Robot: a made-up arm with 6 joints.
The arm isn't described. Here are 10 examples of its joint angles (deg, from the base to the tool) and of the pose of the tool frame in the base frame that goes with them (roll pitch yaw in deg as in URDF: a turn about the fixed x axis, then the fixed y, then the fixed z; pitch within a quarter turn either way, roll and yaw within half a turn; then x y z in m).
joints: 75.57 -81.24 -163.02 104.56 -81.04 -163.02
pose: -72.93 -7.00 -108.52 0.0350 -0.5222 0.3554
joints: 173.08 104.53 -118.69 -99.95 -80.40 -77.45
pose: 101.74 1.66 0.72 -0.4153 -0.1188 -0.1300
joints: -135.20 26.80 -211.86 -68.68 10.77 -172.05
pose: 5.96 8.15 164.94 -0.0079 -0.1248 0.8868
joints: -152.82 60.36 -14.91 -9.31 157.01 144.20
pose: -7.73 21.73 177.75 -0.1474 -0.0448 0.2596
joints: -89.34 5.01 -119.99 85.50 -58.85 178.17
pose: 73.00 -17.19 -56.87 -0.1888 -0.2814 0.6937
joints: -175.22 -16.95 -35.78 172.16 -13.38 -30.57
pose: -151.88 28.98 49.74 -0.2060 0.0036 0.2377
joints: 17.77 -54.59 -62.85 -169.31 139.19 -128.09
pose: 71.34 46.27 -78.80 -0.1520 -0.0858 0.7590
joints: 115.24 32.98 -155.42 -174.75 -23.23 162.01
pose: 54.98 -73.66 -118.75 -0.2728 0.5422 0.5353
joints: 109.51 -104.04 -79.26 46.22 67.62 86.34
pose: -65.23 -5.71 64.15 0.0620 -0.3816 0.5818
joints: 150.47 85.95 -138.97 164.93 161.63 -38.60
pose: 12.21 -33.61 121.01 -0.5521 0.2644 0.2167
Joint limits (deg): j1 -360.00..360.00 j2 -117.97..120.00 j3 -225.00..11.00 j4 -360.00..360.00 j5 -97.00..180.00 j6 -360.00..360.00
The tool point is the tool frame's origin. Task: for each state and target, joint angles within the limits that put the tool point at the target. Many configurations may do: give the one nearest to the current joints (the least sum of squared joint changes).
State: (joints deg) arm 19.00 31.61 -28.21 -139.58 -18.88 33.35
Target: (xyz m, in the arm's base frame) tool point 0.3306 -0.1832 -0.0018
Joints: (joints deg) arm -36.64 38.83 -54.83 -147.57 9.18 33.35
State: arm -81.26 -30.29 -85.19 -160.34 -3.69 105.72
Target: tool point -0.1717 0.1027 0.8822
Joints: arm -29.35 -54.02 -119.32 -174.64 20.91 105.72
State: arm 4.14 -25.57 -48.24 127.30 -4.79 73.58
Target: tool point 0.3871 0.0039 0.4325
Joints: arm 13.39 -15.10 -60.34 125.51 5.18 73.58
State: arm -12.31 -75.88 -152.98 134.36 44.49 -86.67
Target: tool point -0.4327 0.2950 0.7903
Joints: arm -32.29 -63.21 -138.19 132.88 45.45 -86.67
